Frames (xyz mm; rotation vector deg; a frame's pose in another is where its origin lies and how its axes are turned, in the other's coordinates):
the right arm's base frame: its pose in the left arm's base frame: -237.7 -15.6 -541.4 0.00 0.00 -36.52
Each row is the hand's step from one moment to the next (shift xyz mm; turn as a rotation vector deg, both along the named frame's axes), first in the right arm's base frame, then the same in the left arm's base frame.
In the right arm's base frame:
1: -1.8 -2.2 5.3 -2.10 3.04 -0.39
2: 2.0 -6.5 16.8 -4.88 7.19 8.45
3: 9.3 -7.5 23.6 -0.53 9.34 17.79
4: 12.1 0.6 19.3 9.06 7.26 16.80
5: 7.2 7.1 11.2 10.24 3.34 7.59
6: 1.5 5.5 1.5 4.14 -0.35 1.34
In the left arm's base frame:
1: -2.8 -0.7 5.3 0.12 3.69 -0.39
2: -2.3 -6.4 16.8 0.36 8.68 8.45
3: 3.0 -11.6 23.6 5.13 7.82 17.79
4: 10.1 -6.7 19.3 11.60 0.44 16.80
5: 10.0 1.4 11.2 10.22 -3.41 7.59
6: 4.5 3.5 1.5 3.12 -2.75 1.34

